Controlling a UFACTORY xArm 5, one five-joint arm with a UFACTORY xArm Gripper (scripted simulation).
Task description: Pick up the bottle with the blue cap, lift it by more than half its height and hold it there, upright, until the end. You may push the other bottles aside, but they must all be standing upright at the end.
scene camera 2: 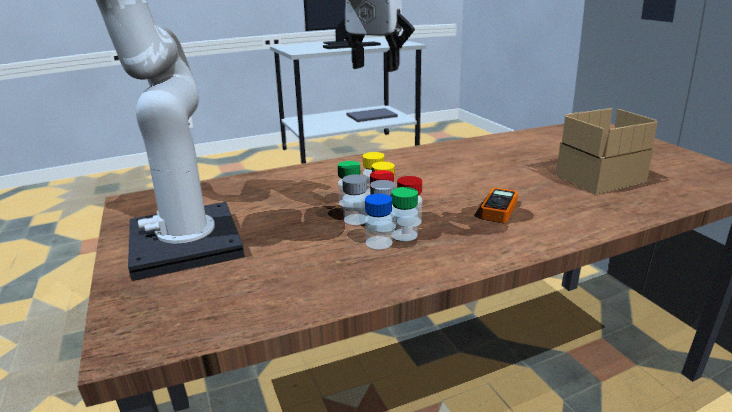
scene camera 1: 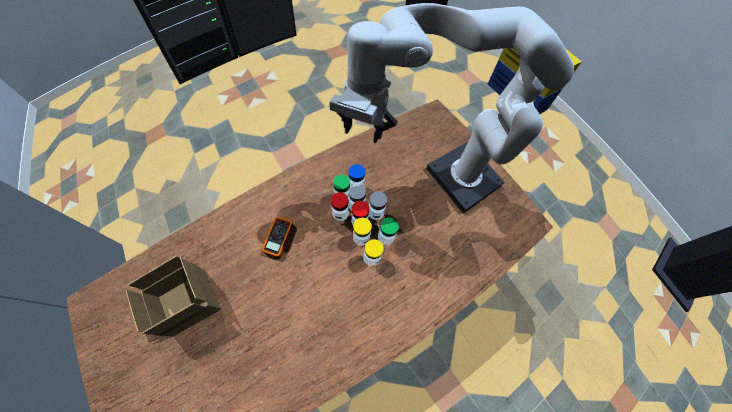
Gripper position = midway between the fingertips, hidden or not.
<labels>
My gripper shows in scene camera 2 [375, 69] and in scene camera 1 [362, 134]. A cardboard box shows in scene camera 2 and in scene camera 1. One and the same spot on the cardboard box: [scene camera 2: 625, 159] is [scene camera 1: 170, 277].
</labels>
